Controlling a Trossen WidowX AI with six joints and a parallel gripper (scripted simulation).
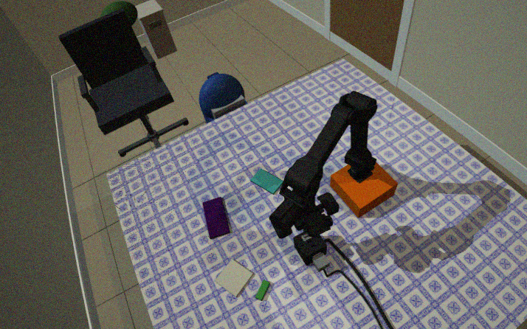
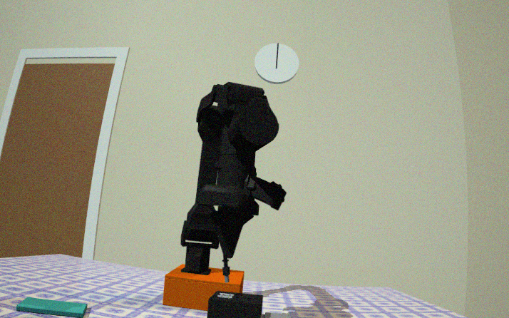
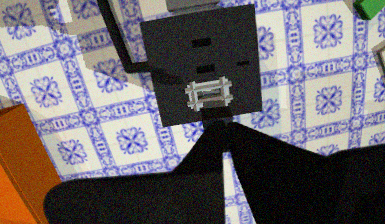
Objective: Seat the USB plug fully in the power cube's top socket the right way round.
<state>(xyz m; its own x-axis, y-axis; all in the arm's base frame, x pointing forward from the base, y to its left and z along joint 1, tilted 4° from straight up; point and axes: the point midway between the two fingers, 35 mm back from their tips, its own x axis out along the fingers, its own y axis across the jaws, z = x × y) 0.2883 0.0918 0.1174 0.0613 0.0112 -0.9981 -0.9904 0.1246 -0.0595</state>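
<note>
My gripper tip is now 20 mm above the USB plug. Round my gripper tip: USB socket: 70 mm below; then green block: 200 mm ahead, 50 mm to the left, 130 mm below; then beige block: 260 mm ahead, 40 mm to the right, 130 mm below.
</note>
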